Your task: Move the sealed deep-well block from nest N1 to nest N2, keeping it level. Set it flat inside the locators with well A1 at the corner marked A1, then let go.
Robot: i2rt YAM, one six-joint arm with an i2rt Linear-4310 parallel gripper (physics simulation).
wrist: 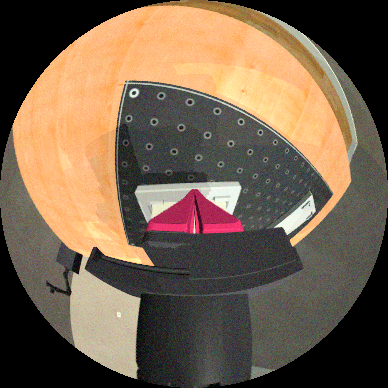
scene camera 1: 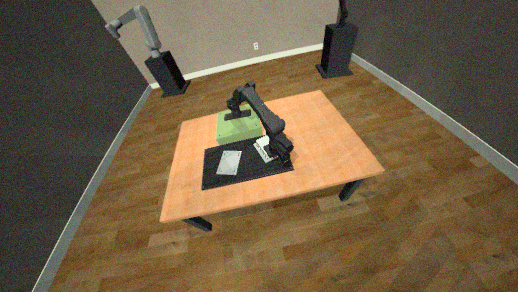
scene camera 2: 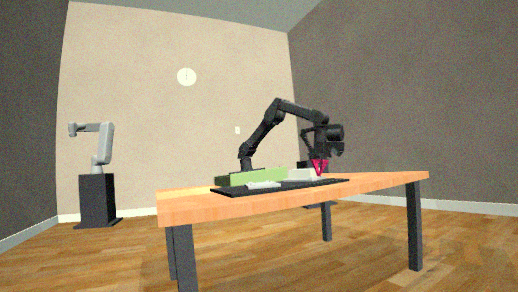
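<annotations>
Gripper state: my gripper, shut, is touching a white block.
</annotations>
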